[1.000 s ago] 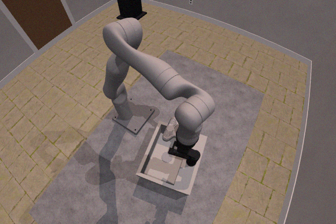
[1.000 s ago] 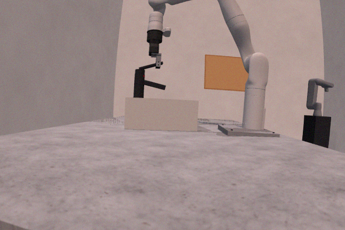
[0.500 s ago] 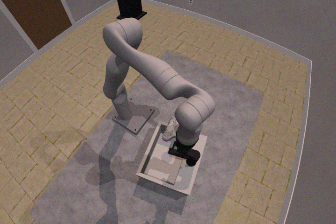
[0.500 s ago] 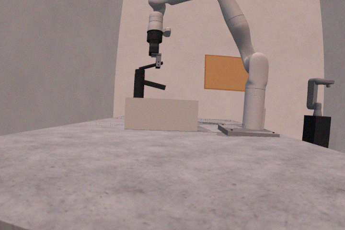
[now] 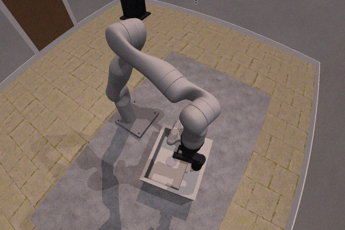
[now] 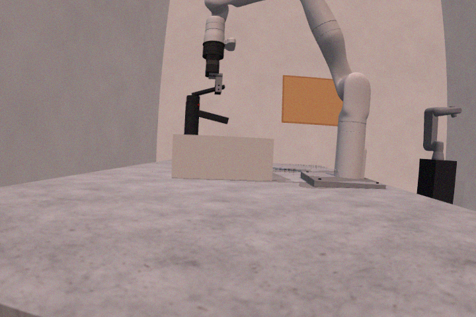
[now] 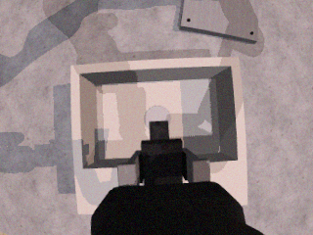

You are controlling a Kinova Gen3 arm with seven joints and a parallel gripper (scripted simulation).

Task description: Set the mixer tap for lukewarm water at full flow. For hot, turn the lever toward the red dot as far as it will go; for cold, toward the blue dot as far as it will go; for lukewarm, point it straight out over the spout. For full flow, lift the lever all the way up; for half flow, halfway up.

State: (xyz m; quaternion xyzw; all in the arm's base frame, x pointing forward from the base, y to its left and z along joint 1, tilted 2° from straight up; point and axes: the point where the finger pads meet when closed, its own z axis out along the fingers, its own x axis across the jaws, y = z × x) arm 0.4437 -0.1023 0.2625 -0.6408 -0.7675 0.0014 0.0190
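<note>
Right now my hand is 30 mm short of the lever, 10 mm to the right of it and 10 mm above it. Round my hand: black mixer tap (60 mm below, 60 mm ahead, 10 mm to the left); then sink basin (260 mm below, 30 mm behind, 10 mm to the right).
</note>
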